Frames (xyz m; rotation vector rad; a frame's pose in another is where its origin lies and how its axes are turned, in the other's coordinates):
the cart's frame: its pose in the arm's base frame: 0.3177 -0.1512 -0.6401 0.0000 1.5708 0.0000
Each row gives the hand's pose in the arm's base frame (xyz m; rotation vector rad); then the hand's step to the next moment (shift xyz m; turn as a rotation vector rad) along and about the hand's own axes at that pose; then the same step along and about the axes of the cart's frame.
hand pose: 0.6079 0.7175 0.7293 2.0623 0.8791 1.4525
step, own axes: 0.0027 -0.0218 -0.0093 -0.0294 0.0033 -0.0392
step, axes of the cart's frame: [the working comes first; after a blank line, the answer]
step, axes of the arm's base frame: -0.0132 0.0170 -0.0102 -0.0431 -0.0232 -0.0037

0.0102 0.0170 -0.0132 0.0037 -0.0232 -0.0431
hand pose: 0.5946 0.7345 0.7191 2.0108 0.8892 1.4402
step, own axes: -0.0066 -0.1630 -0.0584 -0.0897 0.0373 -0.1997
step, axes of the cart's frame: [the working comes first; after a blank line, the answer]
step, axes of the arm's base frame: -0.0921 0.1038 -0.1038 -0.2019 -0.0863 0.0333

0.1038 0.1038 -0.0921 -0.0333 -0.0863 -0.2019
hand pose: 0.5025 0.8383 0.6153 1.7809 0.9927 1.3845
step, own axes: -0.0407 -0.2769 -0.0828 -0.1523 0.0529 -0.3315
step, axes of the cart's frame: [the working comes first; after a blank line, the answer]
step, axes of the arm's base frame: -0.1328 0.1046 -0.2379 -0.3371 -0.1418 0.0459

0.2379 0.1046 -0.1328 -0.0459 -0.1418 -0.3371
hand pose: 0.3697 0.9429 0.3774 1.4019 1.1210 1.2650
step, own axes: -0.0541 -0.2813 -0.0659 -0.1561 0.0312 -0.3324
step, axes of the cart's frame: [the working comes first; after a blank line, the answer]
step, axes of the arm's base frame: -0.0829 -0.0014 -0.2820 -0.3393 -0.1418 0.0240

0.2820 -0.0014 -0.0829 -0.0240 -0.1418 -0.3393
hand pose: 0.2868 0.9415 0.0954 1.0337 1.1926 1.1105
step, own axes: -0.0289 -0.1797 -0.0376 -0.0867 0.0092 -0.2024
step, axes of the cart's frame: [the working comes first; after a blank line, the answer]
step, axes of the arm's base frame: -0.0220 -0.0573 -0.1754 -0.2054 -0.0797 0.0036

0.1754 -0.0573 -0.0220 -0.0036 -0.0797 -0.2054
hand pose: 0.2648 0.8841 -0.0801 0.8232 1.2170 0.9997
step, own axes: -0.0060 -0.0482 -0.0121 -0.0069 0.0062 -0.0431
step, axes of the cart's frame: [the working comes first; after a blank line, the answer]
step, axes of the arm's base frame: -0.0041 -0.0231 -0.0442 -0.0438 -0.0047 0.0005

0.0442 -0.0231 -0.0041 -0.0005 -0.0047 -0.0438
